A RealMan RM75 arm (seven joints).
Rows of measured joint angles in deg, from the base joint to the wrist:
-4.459 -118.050 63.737 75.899 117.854 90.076 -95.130
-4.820 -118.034 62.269 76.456 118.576 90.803 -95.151
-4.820 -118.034 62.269 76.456 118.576 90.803 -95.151
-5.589 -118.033 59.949 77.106 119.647 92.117 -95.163
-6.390 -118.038 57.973 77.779 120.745 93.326 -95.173
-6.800 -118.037 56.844 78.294 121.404 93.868 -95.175
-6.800 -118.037 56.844 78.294 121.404 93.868 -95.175
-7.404 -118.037 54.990 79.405 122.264 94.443 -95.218
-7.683 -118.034 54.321 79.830 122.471 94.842 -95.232
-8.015 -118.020 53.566 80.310 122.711 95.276 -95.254
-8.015 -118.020 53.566 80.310 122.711 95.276 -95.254
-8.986 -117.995 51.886 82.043 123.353 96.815 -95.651
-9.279 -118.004 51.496 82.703 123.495 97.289 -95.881
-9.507 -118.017 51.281 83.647 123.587 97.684 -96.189
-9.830 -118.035 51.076 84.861 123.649 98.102 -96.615
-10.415 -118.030 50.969 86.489 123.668 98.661 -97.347
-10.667 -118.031 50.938 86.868 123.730 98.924 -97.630
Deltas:
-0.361 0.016 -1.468 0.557 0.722 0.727 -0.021
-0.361 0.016 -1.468 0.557 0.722 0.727 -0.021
-1.130 0.017 -3.788 1.207 1.793 2.041 -0.033
-1.931 0.012 -5.764 1.880 2.891 3.250 -0.043
-2.341 0.013 -6.893 2.395 3.550 3.792 -0.045
-2.341 0.013 -6.893 2.395 3.550 3.792 -0.045
-2.945 0.013 -8.747 3.506 4.410 4.367 -0.088
-3.224 0.016 -9.416 3.931 4.617 4.766 -0.102
-3.556 0.030 -10.171 4.411 4.857 5.200 -0.124
-3.556 0.030 -10.171 4.411 4.857 5.200 -0.124
-4.527 0.055 -11.851 6.144 5.499 6.739 -0.521
-4.820 0.046 -12.241 6.804 5.641 7.213 -0.751
-5.048 0.033 -12.456 7.748 5.733 7.608 -1.059
-5.371 0.015 -12.661 8.962 5.795 8.026 -1.485
-5.956 0.020 -12.768 10.590 5.814 8.585 -2.217
-6.208 0.019 -12.799 10.969 5.876 8.848 -2.500

